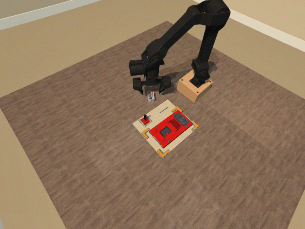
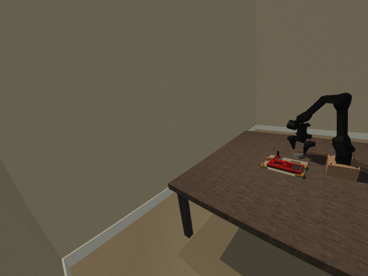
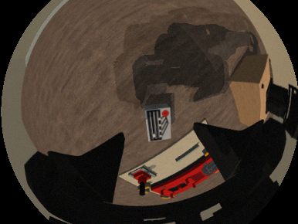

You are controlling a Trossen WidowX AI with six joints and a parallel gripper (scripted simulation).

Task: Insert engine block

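Right now my gripper tip is 30 mm above the engine block.
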